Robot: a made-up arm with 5 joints.
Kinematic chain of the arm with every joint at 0, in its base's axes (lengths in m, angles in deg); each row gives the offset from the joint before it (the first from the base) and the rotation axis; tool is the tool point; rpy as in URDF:
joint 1: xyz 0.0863 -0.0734 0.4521 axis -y
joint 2: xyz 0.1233 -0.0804 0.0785 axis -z
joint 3: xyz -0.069 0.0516 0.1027 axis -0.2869 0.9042 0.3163
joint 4: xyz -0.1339 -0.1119 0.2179 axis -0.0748 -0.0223 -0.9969
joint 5: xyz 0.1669 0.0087 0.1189 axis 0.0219 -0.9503 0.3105
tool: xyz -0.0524 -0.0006 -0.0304 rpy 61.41 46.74 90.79
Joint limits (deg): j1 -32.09..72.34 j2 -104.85..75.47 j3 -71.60..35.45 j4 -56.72..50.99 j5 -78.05..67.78
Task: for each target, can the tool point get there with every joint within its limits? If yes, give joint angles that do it. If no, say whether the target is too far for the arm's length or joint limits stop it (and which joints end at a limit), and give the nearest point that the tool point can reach.
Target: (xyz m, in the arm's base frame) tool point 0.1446 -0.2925 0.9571
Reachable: yes | joints 1.18 -57.44 -7.73 -15.44 -27.26
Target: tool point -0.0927 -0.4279 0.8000
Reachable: yes | joints 23.85 -33.18 -31.52 40.70 9.38
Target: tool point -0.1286 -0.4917 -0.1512
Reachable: no: joint limits stop it (at a limit: joint 1, joint 3, joint 4, joint 5) | nearest point -0.2168 -0.3431 0.2292 | short by 0.418 m
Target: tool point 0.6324 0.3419 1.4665
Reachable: no: too far | nearest point 0.3512 0.0526 0.9442 | short by 0.660 m
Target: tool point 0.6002 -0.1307 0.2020
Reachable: no: joint limits stop it (at a limit: joint 1, joint 2, joint 4, joint 5) | nearest point 0.5273 -0.4547 0.4151 | short by 0.395 m
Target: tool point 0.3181 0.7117 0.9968
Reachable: no: too far | nearest point 0.2250 0.2637 0.7781 | short by 0.507 m
